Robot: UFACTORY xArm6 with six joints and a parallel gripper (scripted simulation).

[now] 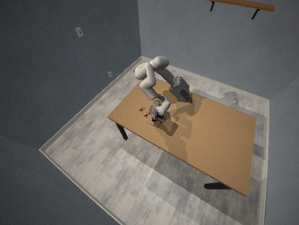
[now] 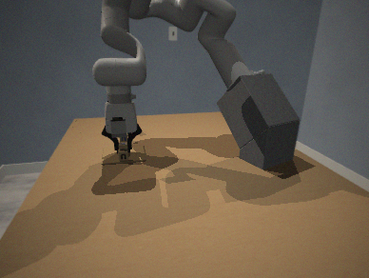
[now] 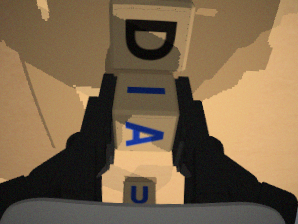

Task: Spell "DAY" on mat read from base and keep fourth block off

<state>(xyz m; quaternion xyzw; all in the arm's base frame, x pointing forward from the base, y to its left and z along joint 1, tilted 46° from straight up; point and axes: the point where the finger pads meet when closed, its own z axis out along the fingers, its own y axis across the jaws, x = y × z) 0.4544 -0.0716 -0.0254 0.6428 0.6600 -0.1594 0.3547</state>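
Now: hand 30 mm above the thin tan mat.
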